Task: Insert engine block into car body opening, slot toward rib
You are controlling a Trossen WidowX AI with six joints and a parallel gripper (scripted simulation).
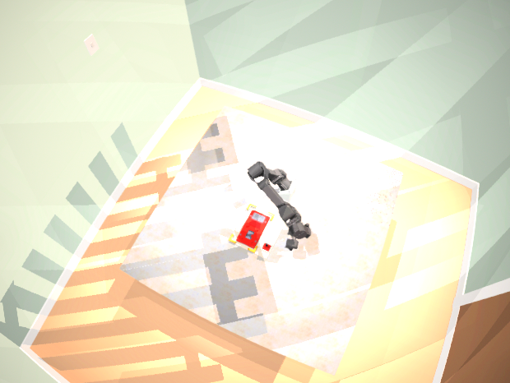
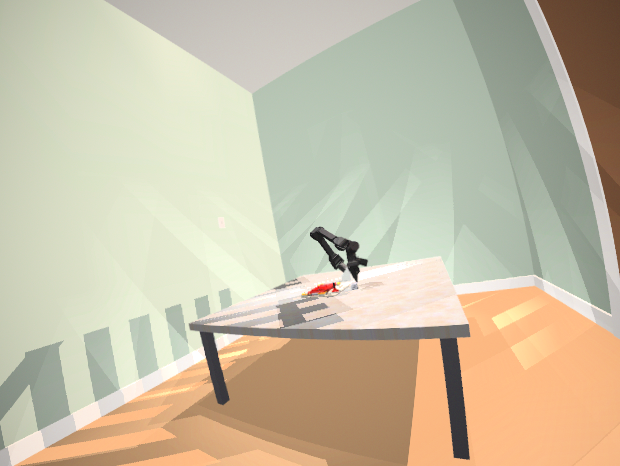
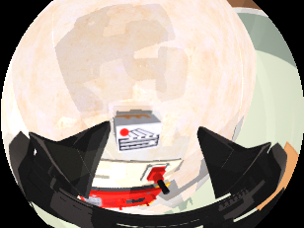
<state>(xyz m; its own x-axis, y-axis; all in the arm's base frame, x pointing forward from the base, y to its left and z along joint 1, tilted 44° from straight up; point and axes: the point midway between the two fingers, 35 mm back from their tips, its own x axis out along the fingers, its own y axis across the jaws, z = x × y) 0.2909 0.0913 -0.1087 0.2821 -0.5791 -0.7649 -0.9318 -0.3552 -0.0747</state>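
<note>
Now: the engine block 3 cm below my gripper tip, 2 cm to the right of it and 1 cm behind it.
</note>
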